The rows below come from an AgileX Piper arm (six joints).
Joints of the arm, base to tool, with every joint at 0 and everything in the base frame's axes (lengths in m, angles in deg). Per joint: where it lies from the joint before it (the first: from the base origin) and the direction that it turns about. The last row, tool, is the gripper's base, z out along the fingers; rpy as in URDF.
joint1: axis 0 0 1 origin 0 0 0.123
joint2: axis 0 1 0 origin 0 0 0
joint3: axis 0 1 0 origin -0.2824 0 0.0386
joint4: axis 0.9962 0 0.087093 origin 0.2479 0 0.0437
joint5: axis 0 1 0 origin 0 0 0
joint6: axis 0.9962 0 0.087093 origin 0.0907 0 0.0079
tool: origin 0 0 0 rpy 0 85 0
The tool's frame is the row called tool.
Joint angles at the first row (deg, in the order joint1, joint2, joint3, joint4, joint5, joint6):
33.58 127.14 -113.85 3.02 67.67 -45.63
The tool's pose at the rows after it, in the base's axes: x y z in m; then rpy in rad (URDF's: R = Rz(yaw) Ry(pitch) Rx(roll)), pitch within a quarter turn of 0, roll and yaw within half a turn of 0:
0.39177, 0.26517, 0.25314, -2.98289, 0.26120, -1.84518
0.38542, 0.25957, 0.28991, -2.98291, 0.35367, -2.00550
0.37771, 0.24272, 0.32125, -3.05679, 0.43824, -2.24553
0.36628, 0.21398, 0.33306, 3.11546, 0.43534, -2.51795
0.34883, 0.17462, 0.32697, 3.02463, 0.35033, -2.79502
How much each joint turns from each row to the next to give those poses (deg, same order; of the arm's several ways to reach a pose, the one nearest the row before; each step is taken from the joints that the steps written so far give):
0.00 -1.88 -3.39 -0.18 2.07 5.55
-0.12 -3.67 -1.41 -0.11 0.35 9.64
-1.43 -4.57 1.01 0.92 0.23 11.75
-2.63 -5.77 6.46 0.76 0.01 11.45
-3.91 -6.84 11.07 0.63 -0.16 10.83

